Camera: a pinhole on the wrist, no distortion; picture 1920 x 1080 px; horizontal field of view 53.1 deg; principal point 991.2 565.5 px. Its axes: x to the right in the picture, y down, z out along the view. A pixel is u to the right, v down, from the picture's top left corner.
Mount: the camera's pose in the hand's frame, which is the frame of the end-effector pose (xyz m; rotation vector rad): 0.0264 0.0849 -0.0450 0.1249 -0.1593 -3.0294
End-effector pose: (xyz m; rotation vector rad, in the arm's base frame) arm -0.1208 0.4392 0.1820 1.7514 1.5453 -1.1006
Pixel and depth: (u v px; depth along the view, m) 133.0 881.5 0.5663
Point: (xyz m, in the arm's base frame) -0.1630 0.0953 -0.3078
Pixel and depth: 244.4 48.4 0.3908
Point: 0.0442 0.1783 -0.1331
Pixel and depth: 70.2 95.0 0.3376
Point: 0.0291 0.2331 -0.1191
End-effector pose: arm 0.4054 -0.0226 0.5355 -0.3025 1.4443 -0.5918
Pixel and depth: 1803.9 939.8 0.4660
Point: 0.8094 0.0404 0.7426
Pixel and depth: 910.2 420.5 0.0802
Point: 0.4587 0.0416 0.4681
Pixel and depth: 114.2 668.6 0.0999
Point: 0.4820 0.0114 0.4390
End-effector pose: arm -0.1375 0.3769 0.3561 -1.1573 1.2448 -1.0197
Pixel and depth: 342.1 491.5 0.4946
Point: 0.3208 0.2962 0.1506
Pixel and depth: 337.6 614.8 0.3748
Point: 0.2025 0.3050 0.2022
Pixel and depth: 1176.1 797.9 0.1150
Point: -0.0710 0.3884 0.2726
